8 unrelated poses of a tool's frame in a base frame.
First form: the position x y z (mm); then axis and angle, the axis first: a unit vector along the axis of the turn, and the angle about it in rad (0 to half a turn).
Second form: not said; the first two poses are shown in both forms.
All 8 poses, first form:
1: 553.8 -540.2 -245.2 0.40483 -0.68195 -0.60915 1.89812
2: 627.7 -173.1 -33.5 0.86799 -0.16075 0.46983 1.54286
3: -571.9 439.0 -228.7 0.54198 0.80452 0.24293 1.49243
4: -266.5 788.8 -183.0 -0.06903 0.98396 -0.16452 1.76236
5: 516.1 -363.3 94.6 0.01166 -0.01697 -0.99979 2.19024
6: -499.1 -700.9 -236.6 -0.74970 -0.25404 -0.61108 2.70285
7: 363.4 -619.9 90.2 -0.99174 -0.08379 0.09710 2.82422
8: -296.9 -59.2 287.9 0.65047 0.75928 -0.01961 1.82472
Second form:
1: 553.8 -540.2 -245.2 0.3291 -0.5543 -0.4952 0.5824
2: 627.7 -173.1 -33.5 0.6051 -0.1121 0.3275 0.7169
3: -571.9 439.0 -228.7 0.3679 0.5462 0.1649 0.7343
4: -266.5 788.8 -183.0 -0.0533 0.7591 -0.1269 0.6362
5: 516.1 -363.3 94.6 0.0104 -0.0151 -0.8888 0.4579
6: -499.1 -700.9 -236.6 -0.7317 -0.2480 -0.5964 0.2176
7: 363.4 -619.9 90.2 -0.9793 -0.0827 0.0959 0.1580
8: -296.9 -59.2 287.9 0.5145 0.6006 -0.0155 0.6119
